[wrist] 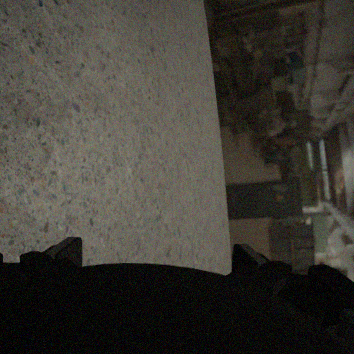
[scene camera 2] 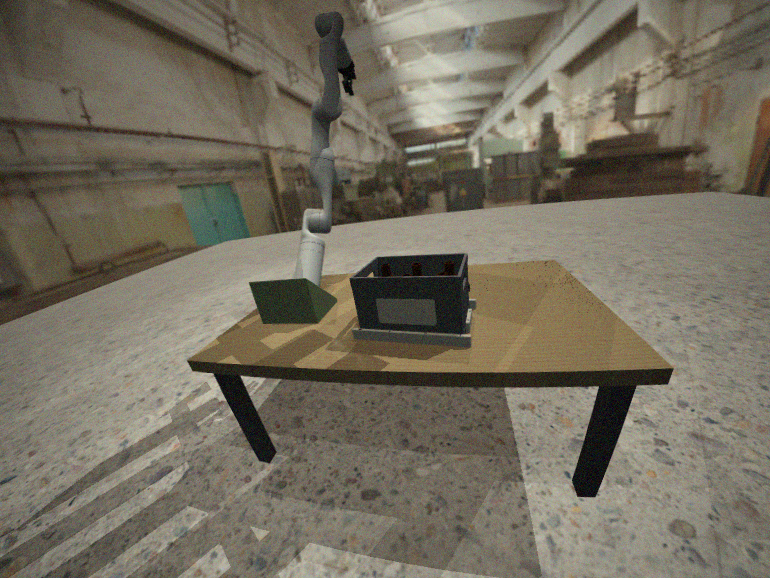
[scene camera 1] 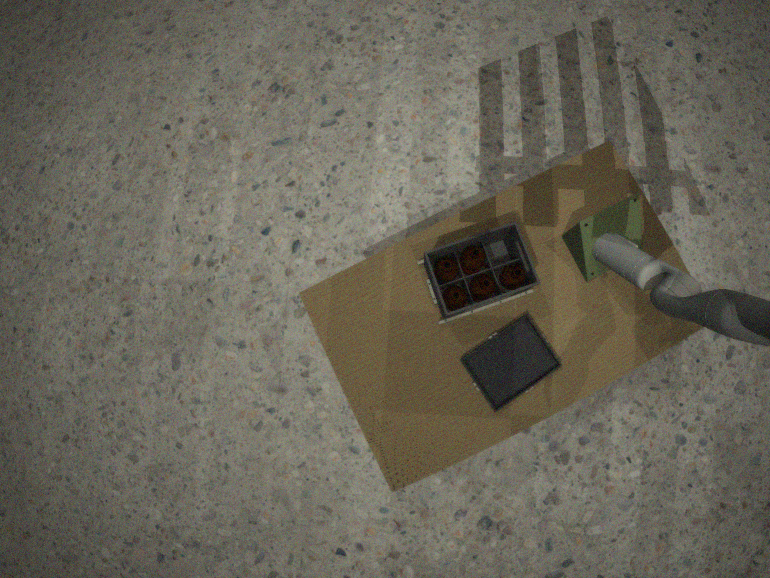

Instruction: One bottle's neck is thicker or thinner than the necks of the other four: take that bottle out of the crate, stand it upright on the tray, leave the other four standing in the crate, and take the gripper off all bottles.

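Places are measured from the arm's base along level axes (x ahead, y left, z up), in millimetres.
Where they show: gripper, fingertip midpoint: [wrist: 156, 258] [scene camera 2: 353, 86]; arm's base, link origin: [scene camera 2: 306, 291] [scene camera 1: 604, 247].
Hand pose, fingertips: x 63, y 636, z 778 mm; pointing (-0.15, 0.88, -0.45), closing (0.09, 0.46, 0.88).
Note:
Each offset is from my fingertips to the centre of the thing. "spot": to the spot under its first point. Level surfaces: height alone.
The dark crate {713 mm right, 339 mm ahead, 764 mm down} [scene camera 1: 524, 251] [scene camera 2: 450, 304] stands on the table with several brown bottles upright in its compartments, among them an upper-left one {760 mm right, 422 mm ahead, 766 mm down} [scene camera 1: 446, 268], an upper-middle one {760 mm right, 335 mm ahead, 766 mm down} [scene camera 1: 473, 258] and a lower-right one {663 mm right, 251 mm ahead, 766 mm down} [scene camera 1: 513, 274]. The upper-right compartment holds no bottle. Three bottle tops show over the crate wall in scene camera 2, one being the middle top {spot: 684 mm right, 346 mm ahead, 698 mm down} [scene camera 2: 416, 268]. Neck thickness cannot be told apart. The dark tray {spot: 432 mm right, 338 mm ahead, 847 mm down} [scene camera 1: 510, 360] lies beside the crate with no bottle on it. My gripper [scene camera 2: 349, 92] [wrist: 156, 258] is open and empty, high above the table, far from the bottles.
A green angled block [scene camera 1: 612, 217] [scene camera 2: 282, 301] stands on the wooden table {852 mm down} [scene camera 1: 354, 348] [scene camera 2: 528, 348], beside the arm's base [scene camera 1: 621, 258] [scene camera 2: 309, 261]. Low light-grey strips {spot: 818 mm right, 341 mm ahead, 834 mm down} [scene camera 2: 410, 337] run along the crate's foot. The crate's tall walls stand between the block and the table's far end.

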